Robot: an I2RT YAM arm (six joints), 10 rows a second.
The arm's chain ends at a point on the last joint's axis. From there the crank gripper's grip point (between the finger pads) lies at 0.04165 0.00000 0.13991 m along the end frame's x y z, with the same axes.
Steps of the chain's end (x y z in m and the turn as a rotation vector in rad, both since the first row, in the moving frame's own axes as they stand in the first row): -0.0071 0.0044 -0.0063 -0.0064 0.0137 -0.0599; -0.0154 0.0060 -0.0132 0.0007 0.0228 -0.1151; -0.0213 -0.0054 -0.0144 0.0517 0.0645 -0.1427; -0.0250 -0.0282 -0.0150 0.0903 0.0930 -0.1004; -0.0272 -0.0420 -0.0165 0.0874 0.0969 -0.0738; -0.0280 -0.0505 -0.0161 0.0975 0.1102 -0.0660
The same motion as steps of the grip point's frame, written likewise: -0.0052 0.0027 -0.0069 -0.0064 0.0137 -0.0599; -0.0125 0.0009 -0.0142 0.0007 0.0228 -0.1151; -0.0133 -0.0191 -0.0177 0.0517 0.0645 -0.1427; -0.0131 -0.0454 -0.0202 0.0903 0.0930 -0.1004; -0.0145 -0.0576 -0.0218 0.0874 0.0969 -0.0738; -0.0134 -0.0671 -0.0223 0.0975 0.1102 -0.0660
